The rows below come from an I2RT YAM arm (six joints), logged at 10 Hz.
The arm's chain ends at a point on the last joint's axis. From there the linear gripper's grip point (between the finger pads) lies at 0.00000 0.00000 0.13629 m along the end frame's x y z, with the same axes.
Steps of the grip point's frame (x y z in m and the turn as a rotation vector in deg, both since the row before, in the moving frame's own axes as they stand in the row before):
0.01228 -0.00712 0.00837 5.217 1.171 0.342
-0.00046 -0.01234 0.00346 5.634 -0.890 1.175
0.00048 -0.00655 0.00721 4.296 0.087 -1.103
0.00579 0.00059 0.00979 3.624 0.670 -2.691
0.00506 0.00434 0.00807 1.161 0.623 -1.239
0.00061 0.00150 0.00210 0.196 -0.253 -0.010
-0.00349 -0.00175 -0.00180 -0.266 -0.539 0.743
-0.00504 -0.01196 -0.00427 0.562 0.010 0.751
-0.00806 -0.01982 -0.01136 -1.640 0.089 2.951
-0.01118 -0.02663 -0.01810 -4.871 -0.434 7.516
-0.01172 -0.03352 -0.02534 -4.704 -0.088 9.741
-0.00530 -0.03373 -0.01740 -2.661 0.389 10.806
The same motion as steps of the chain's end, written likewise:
0.00946 0.00526 0.00896 5.217 1.171 0.342
0.00152 0.00106 0.00413 5.634 -0.890 1.175
0.00037 0.00366 0.00759 4.296 0.087 -1.103
0.00440 0.00924 0.01007 3.624 0.670 -2.691
0.00361 0.00712 0.00811 1.161 0.623 -1.239
0.00121 0.00197 0.00210 0.196 -0.253 -0.010
-0.00220 -0.00237 -0.00179 -0.266 -0.539 0.743
-0.00507 -0.01062 -0.00426 0.562 0.010 0.751
-0.00817 -0.02372 -0.01130 -1.640 0.089 2.951
-0.00939 -0.03810 -0.01760 -4.871 -0.434 7.516
-0.01056 -0.04463 -0.02488 -4.704 -0.088 9.741
-0.00562 -0.04011 -0.01725 -2.661 0.389 10.806

